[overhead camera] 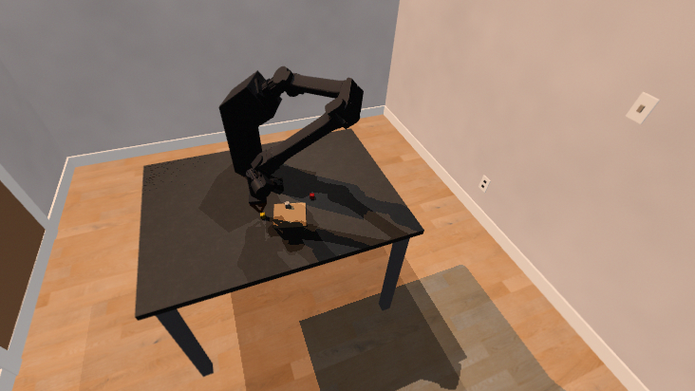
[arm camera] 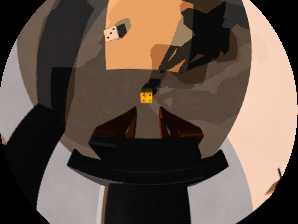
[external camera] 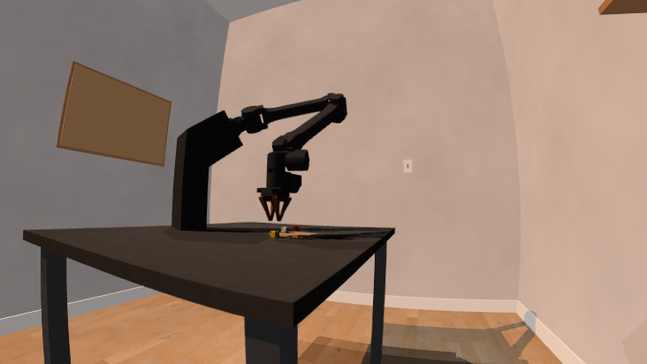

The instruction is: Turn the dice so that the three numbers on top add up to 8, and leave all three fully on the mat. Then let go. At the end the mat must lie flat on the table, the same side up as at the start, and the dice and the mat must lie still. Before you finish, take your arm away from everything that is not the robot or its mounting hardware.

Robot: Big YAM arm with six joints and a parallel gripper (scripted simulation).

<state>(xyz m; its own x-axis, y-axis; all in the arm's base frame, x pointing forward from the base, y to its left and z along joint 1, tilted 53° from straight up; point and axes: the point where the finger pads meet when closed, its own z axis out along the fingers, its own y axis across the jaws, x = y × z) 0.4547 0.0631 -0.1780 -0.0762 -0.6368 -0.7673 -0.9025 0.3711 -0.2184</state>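
Now: the yellow die 50 mm below my hand. Round my hand: tan mat (10 mm ahead, 120 mm to the left, 60 mm below); then red die (80 mm behind, 230 mm to the left, 50 mm below); then white die (40 mm behind, 120 mm to the left, 40 mm below).
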